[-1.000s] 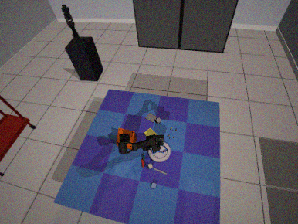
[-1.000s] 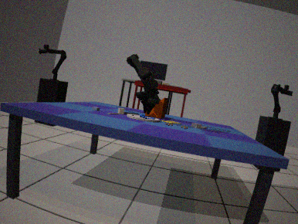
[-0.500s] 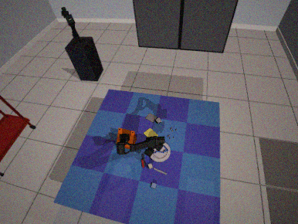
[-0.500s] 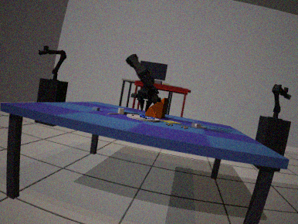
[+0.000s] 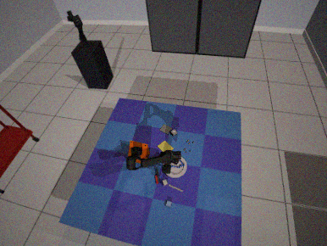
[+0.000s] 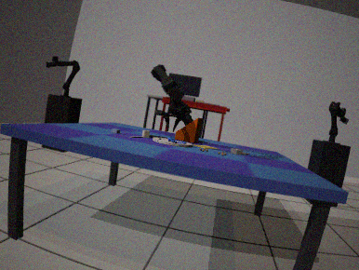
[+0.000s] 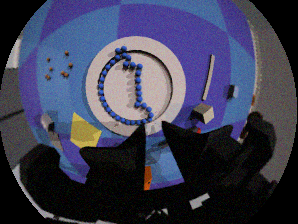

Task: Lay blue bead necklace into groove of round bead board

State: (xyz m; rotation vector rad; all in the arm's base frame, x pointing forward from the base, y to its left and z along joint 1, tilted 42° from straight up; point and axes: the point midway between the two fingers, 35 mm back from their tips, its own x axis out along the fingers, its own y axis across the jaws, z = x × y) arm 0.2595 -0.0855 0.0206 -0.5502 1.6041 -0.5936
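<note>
Right now the round white bead board is 50 mm ahead of my gripper tip, 30 mm to the left of it and 40 mm below it. The rest, counted from my gripper tip: red-handled tool 80 mm behind, 90 mm to the right, 50 mm below; yellow card 60 mm behind, 190 mm to the left, 50 mm below; thin pale stick 80 mm ahead, 150 mm to the right, 50 mm below.
</note>
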